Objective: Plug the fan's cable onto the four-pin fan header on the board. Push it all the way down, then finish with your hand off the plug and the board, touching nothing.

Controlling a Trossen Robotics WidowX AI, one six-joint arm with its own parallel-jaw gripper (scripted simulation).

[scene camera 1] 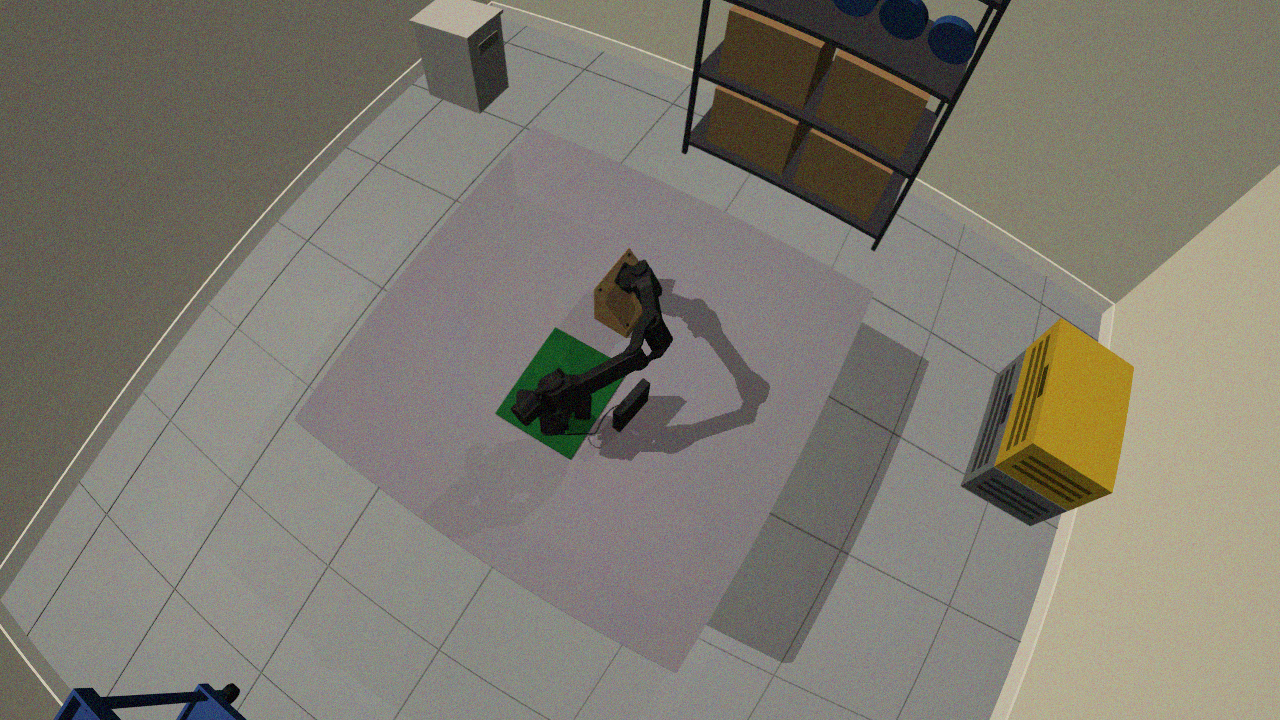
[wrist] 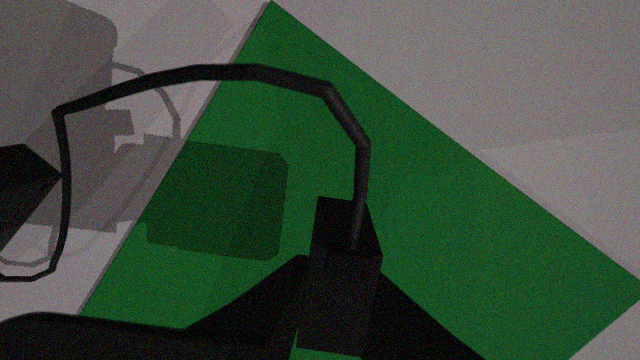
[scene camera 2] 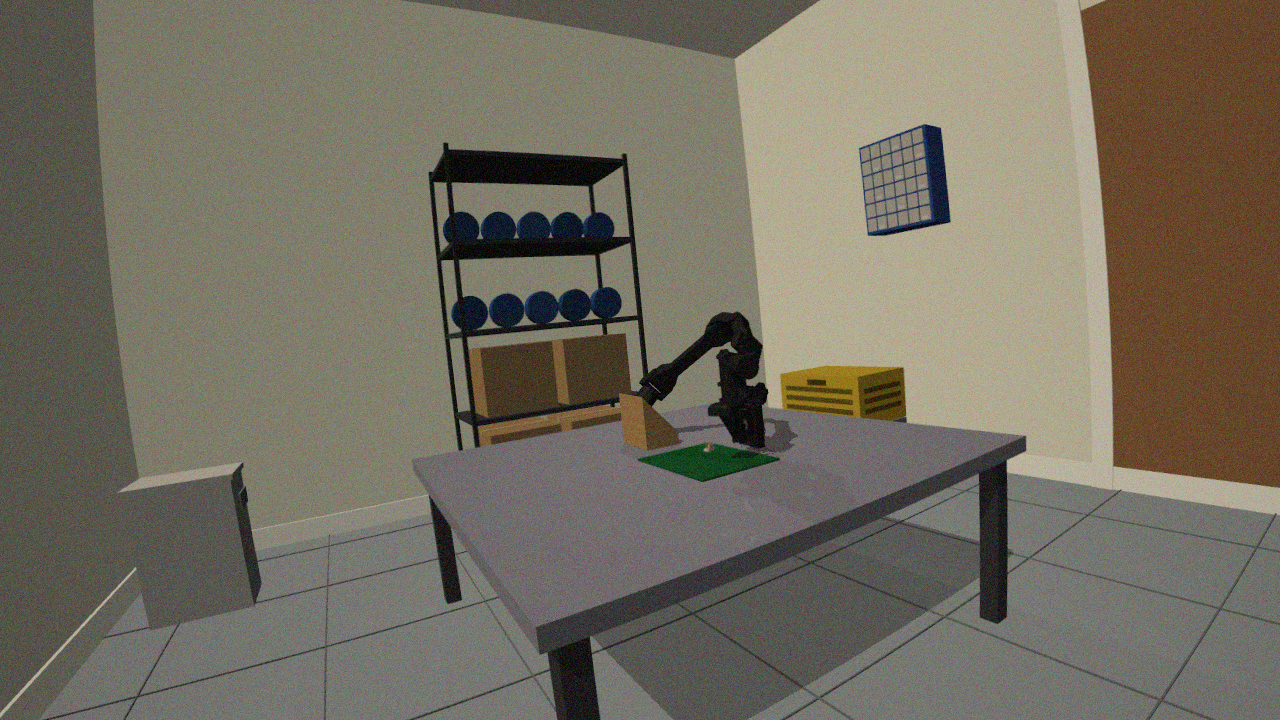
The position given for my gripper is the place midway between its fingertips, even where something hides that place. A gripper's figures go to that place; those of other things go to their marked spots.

Labels:
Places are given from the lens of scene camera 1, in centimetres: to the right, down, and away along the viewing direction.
my gripper (scene camera 1: 555, 416): -22, 14, 177
green board (scene camera 1: 560, 350): -22, -3, 191

